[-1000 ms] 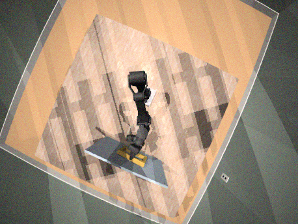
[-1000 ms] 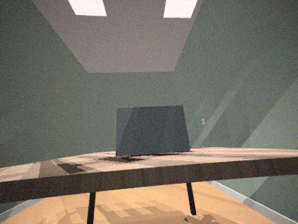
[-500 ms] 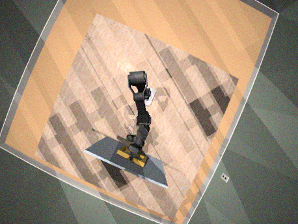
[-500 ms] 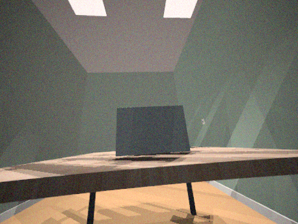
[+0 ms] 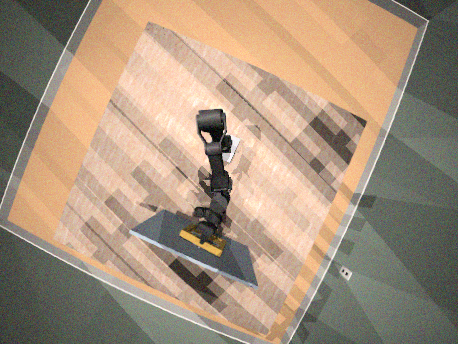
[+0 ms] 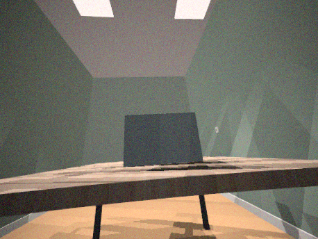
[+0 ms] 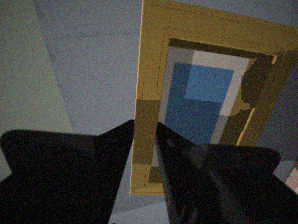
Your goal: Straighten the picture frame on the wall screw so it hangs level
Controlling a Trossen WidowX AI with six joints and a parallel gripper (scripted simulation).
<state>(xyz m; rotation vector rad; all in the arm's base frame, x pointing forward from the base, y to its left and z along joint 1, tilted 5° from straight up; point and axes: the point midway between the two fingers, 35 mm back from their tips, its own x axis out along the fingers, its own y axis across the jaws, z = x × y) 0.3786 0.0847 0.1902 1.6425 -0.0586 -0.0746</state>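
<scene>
Right now my gripper tip is 10 mm short of the picture frame and 50 mm above it. Also, from my gripper tip: grey wall panel (20 mm ahead, 10 mm to the right, 70 mm below).
</scene>
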